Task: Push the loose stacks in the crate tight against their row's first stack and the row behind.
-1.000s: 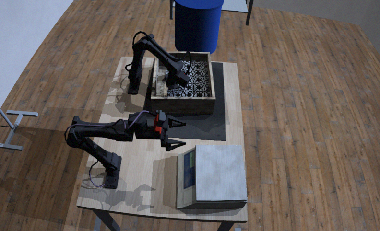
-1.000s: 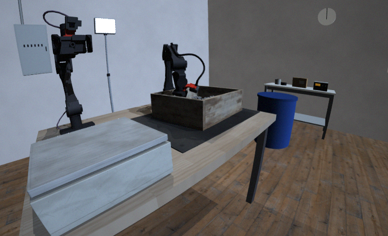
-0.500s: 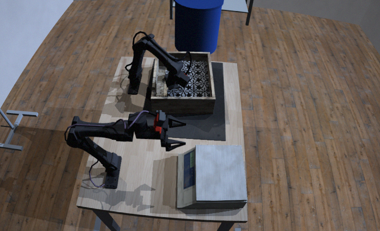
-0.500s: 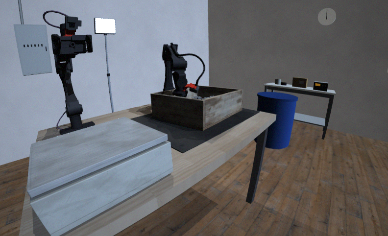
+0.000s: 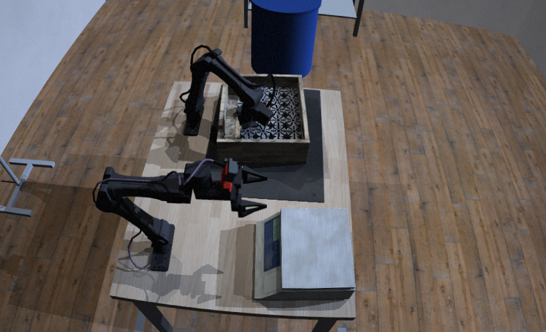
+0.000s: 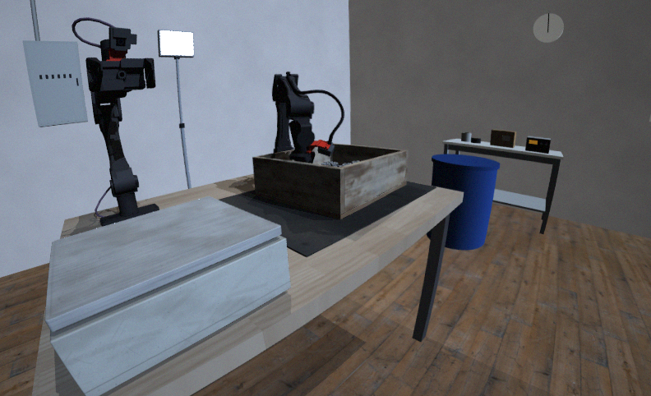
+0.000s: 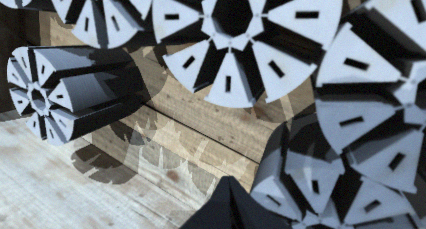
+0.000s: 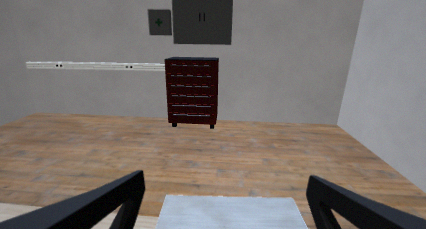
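Observation:
My left hand is 80 mm short of the wooden crate, 70 mm to the right of it and 30 mm above it. From my left hand the other things lie so: scale 290 mm ahead, 600 mm to the right; then dark mat 100 mm ahead, 10 mm to the left, 70 mm below.

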